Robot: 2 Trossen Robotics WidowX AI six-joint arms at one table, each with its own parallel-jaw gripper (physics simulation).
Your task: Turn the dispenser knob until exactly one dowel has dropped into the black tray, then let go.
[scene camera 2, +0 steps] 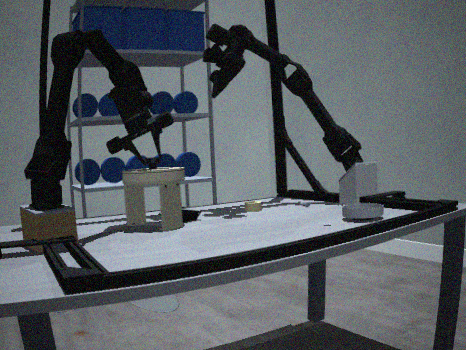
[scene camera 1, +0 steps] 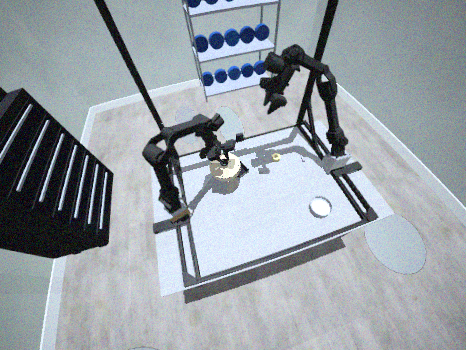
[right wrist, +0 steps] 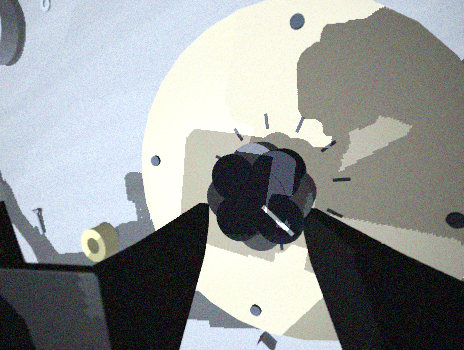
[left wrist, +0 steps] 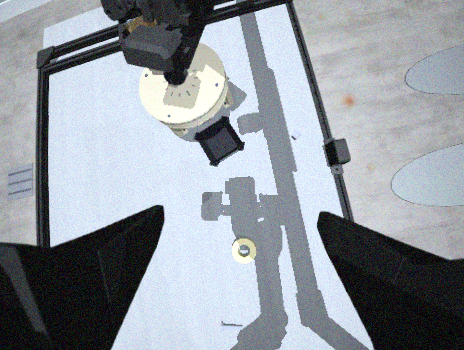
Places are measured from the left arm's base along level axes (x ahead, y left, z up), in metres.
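Pixels of known places: left gripper, fingertip midpoint: (scene camera 2: 217, 93) (scene camera 1: 265, 109) (left wrist: 242, 216); right gripper, fingertip midpoint: (scene camera 1: 224, 161) (right wrist: 256, 215) (left wrist: 181, 75); left arm's base, origin of the base link: (scene camera 2: 357, 170) (scene camera 1: 338, 154); right arm's base, origin of the base link: (scene camera 2: 46, 206) (scene camera 1: 173, 205).
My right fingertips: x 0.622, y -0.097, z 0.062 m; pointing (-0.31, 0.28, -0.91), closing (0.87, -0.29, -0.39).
For each thing: its top centre in the pictures, then the offset to it from my right fingertips.
- dispenser, middle of its top: (right wrist: 273, 184) (left wrist: 179, 79) (scene camera 2: 152, 168) (scene camera 1: 224, 164) dx +0.006, dy +0.009, dz -0.016 m
- black tray, middle of its top: (left wrist: 219, 140) (scene camera 2: 180, 211) (scene camera 1: 239, 168) dx -0.077, dy -0.025, dz -0.139 m
- yellow ring, middle of its top: (right wrist: 92, 245) (left wrist: 243, 250) (scene camera 2: 253, 202) (scene camera 1: 276, 156) dx -0.318, dy -0.046, dz -0.138 m
- white round dish, middle of its top: (scene camera 2: 362, 206) (scene camera 1: 321, 205) dx -0.417, dy +0.322, dz -0.131 m
- small thin piece, middle of its top: (right wrist: 32, 223) (left wrist: 230, 330) dx -0.474, dy +0.004, dz -0.146 m
The dispenser (scene camera 1: 232, 173) (scene camera 2: 155, 177) (left wrist: 159, 97) (right wrist: 190, 90) is a cream drum on legs. Tick marks ring its dark lobed knob (scene camera 2: 152, 164) (right wrist: 237, 200); the knob's white line points down-right in the right wrist view. My right gripper (scene camera 1: 223, 159) (scene camera 2: 151, 162) (right wrist: 256, 215) is shut on the knob from above. The black tray (scene camera 1: 244, 170) (scene camera 2: 191, 215) (left wrist: 229, 154) lies beside the dispenser's base; no dowel is visible in its dark inside. My left gripper (left wrist: 242, 216) is open and empty, raised high above the table's far side, well apart from the dispenser.
A yellow ring (scene camera 1: 276, 160) (scene camera 2: 253, 206) (left wrist: 237, 254) (right wrist: 111, 239) lies on the table to the right of the tray in scene camera 1. A white round dish (scene camera 1: 320, 206) (scene camera 2: 362, 213) is near the right side. A small thin piece (left wrist: 231, 324) lies beyond the ring. Dark rails edge the table.
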